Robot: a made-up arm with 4 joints.
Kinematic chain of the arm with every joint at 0, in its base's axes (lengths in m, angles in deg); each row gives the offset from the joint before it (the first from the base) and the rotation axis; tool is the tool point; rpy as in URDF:
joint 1: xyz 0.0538 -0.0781 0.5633 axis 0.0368 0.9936 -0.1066
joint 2: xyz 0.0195 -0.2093 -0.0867 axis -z
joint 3: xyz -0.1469 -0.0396 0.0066 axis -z
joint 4: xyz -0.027 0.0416 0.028 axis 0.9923 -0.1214 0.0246
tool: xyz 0.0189 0.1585 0.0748 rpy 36 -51.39 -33.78
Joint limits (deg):
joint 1: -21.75..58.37
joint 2: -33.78..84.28
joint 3: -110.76..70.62
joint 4: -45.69..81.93
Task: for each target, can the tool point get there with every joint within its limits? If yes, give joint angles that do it. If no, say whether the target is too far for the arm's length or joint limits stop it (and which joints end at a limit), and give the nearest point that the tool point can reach.
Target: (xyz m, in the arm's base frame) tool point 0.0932 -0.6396 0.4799
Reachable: no: joint limits stop it (at a limit: joint 1, joint 2, joint 3, joint 4) | nearest point -0.0682 -0.5799 0.3956 | short by 0.192 m
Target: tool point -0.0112 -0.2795 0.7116
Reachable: yes | joints 20.89 -15.91 36.31 51.97
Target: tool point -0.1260 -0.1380 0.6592
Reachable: yes | joints -6.48 40.59 -57.90 46.64
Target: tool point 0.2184 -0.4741 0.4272
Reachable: no: joint limits stop it (at a limit: joint 2, joint 3, joint 4) | nearest point 0.1545 -0.3274 0.4805 | short by 0.169 m
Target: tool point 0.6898 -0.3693 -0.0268
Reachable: no: too far | nearest point 0.2006 -0.2049 0.4314 | short by 0.690 m
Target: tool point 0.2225 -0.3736 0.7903
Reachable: no: joint limits stop it (at a limit: joint 1, joint 2) | nearest point 0.0856 -0.3555 0.7041 | short by 0.163 m
